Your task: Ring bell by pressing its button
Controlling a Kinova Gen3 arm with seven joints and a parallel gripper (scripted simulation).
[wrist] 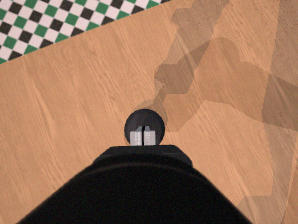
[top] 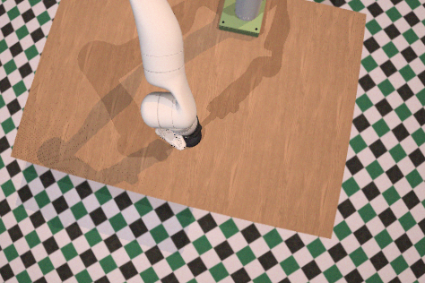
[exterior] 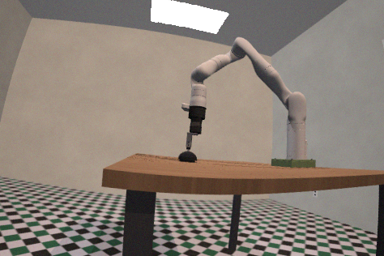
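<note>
The bell button lies 30 mm below my hand. Also, from my hand: bell: 40 mm below.
</note>
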